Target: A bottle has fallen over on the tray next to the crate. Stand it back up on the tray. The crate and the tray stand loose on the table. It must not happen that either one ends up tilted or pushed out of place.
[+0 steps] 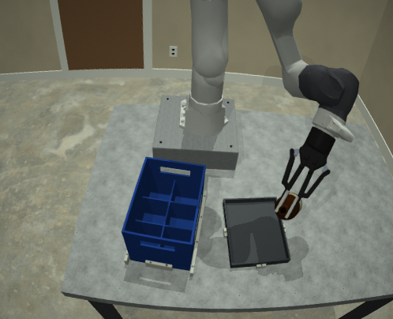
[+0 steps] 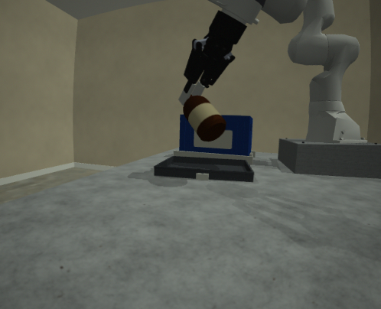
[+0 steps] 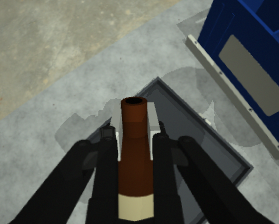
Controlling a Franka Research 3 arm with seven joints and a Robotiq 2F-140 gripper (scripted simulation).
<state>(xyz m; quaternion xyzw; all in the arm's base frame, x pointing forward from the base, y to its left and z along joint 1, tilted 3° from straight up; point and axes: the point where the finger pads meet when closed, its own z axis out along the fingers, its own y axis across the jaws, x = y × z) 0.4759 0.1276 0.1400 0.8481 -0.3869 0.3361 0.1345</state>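
Now: hand 5 cm above the brown bottle, 2 cm to the right of it and 2 cm past it. Also, from my hand: blue crate (31 cm to the right, 13 cm below, 11 cm behind); then dark grey tray (20 cm below, 5 cm behind, 3 cm to the right).
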